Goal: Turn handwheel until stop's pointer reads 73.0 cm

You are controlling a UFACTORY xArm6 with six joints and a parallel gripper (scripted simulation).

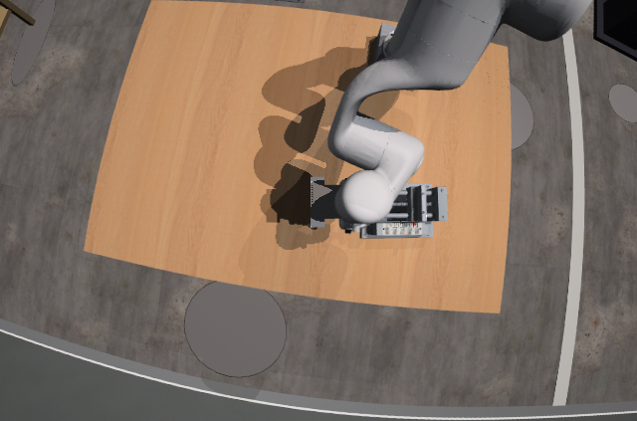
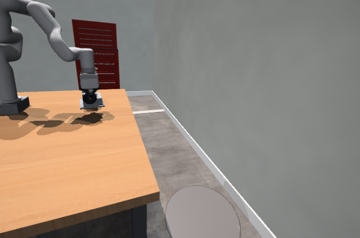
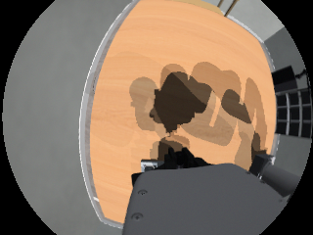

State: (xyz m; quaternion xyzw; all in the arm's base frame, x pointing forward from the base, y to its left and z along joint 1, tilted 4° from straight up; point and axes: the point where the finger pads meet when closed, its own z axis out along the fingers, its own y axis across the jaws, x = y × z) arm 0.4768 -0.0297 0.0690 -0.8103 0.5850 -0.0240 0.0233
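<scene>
My hand is 10 mm past the black handwheel, 20 mm to the right of it and 10 mm above it. The rest, counted from my hand: stop 50 mm behind, 170 mm to the left, 10 mm below.
</scene>
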